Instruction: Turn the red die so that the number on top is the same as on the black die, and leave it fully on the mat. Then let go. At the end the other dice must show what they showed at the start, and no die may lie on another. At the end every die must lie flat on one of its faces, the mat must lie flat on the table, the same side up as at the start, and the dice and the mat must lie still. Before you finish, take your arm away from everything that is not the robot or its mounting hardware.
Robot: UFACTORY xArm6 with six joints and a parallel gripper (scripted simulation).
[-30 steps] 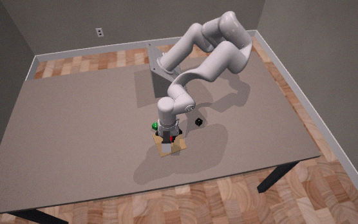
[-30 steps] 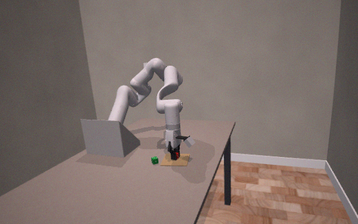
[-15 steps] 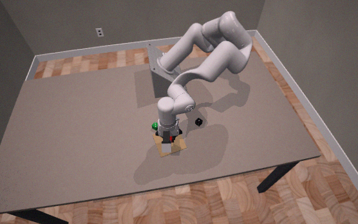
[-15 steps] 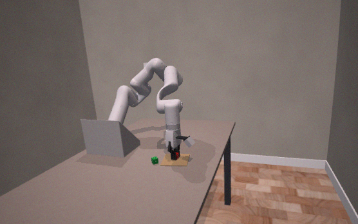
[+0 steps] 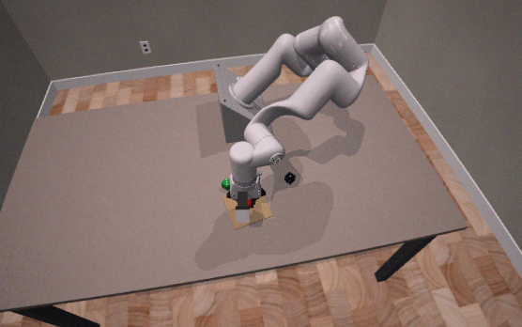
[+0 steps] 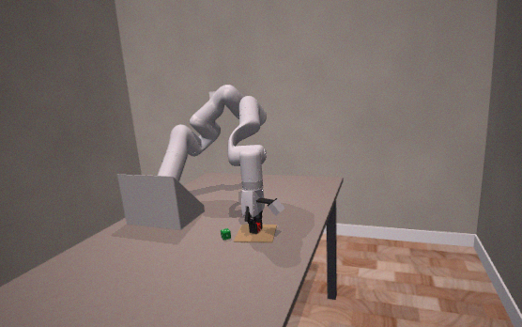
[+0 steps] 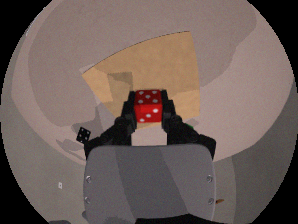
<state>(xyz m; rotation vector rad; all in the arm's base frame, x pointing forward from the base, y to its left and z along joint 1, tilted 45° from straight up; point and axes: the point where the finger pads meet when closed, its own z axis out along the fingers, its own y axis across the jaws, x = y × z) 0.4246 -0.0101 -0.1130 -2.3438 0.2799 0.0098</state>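
Right now the red die is 10 mm below my hand. Round my hand: black die 60 mm behind, 180 mm to the left, 10 mm below; green die 100 mm behind, 50 mm to the right, 10 mm below; tan mat 30 mm below.
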